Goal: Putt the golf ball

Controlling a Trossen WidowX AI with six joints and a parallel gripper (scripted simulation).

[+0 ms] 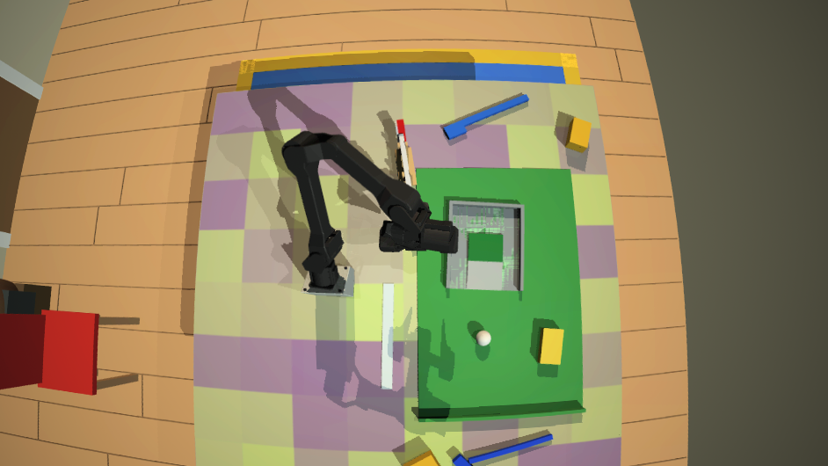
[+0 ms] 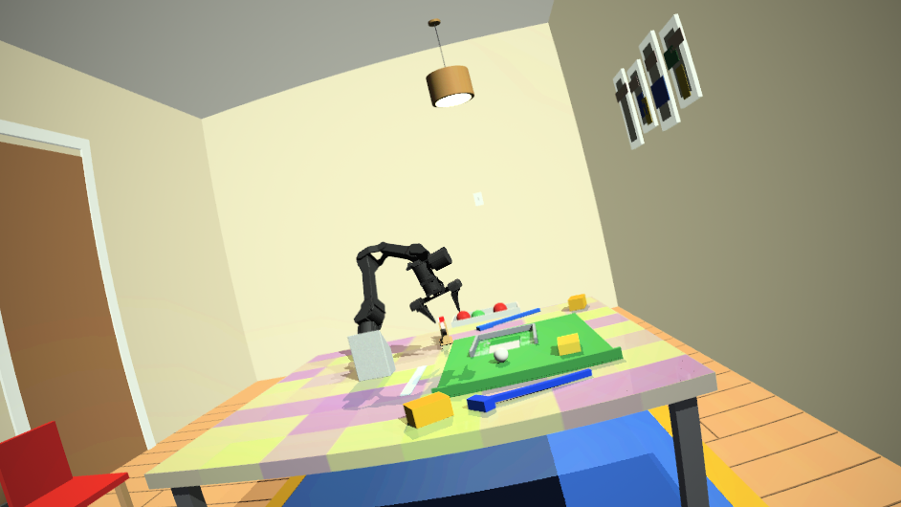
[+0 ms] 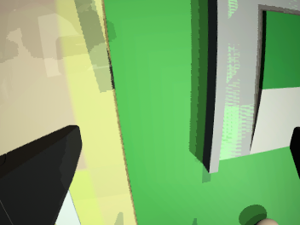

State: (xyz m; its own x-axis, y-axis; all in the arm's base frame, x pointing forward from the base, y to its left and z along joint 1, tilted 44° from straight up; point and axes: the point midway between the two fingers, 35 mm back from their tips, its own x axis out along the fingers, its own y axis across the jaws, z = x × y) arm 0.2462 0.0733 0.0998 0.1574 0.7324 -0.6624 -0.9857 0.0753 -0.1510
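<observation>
Now: gripper tip 8 cm past the white strip, 25 cm to the left of it and 13 cm above it. The rest, counted from my gripper tip: white golf ball (19 cm ahead, 23 cm to the right, 11 cm below).
</observation>
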